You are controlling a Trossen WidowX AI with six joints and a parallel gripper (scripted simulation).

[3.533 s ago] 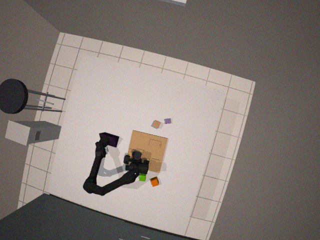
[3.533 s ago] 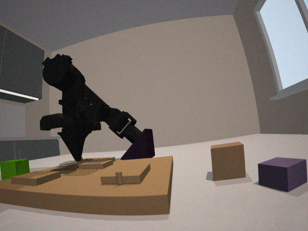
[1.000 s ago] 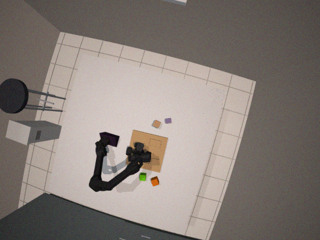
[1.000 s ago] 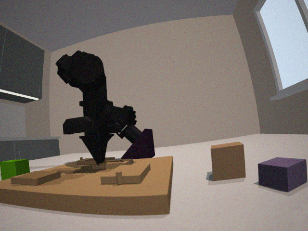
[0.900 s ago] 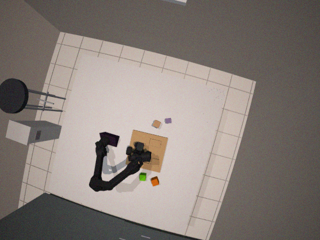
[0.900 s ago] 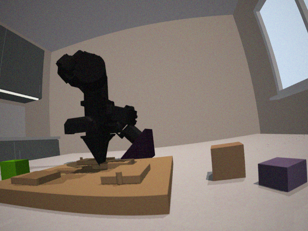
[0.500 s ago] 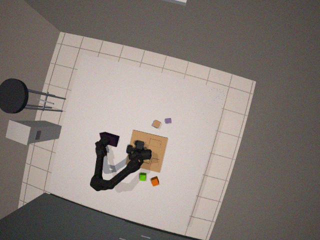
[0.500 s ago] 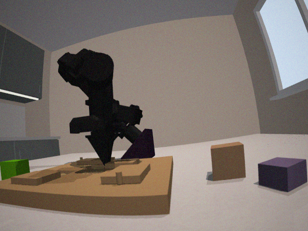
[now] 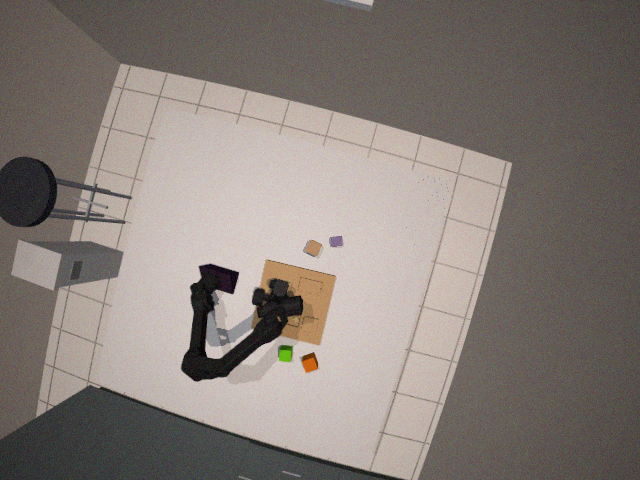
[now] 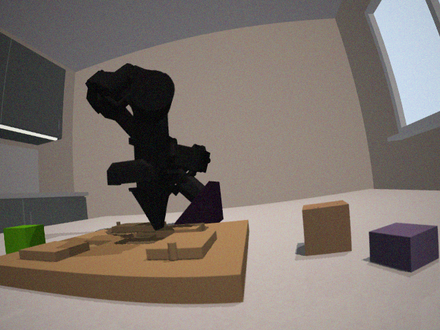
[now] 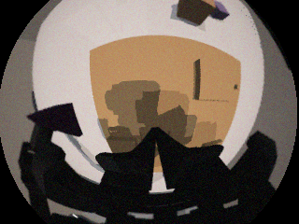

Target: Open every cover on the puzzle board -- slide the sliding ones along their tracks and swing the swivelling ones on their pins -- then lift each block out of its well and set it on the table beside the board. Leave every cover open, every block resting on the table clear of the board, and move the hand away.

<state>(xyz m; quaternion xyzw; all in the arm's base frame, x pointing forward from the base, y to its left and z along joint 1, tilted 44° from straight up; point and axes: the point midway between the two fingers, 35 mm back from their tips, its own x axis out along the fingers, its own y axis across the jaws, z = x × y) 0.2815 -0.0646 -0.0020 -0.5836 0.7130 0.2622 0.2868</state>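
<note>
Now: gripper tip 4 cm short of the tan puzzle board, 1 cm to the left of it and 1 cm above it. The rest, counted from my gripper tip: orange block (26 cm to the right, 15 cm ahead); brown block (22 cm to the left, 11 cm ahead); green block (23 cm to the right, 5 cm ahead).
</note>
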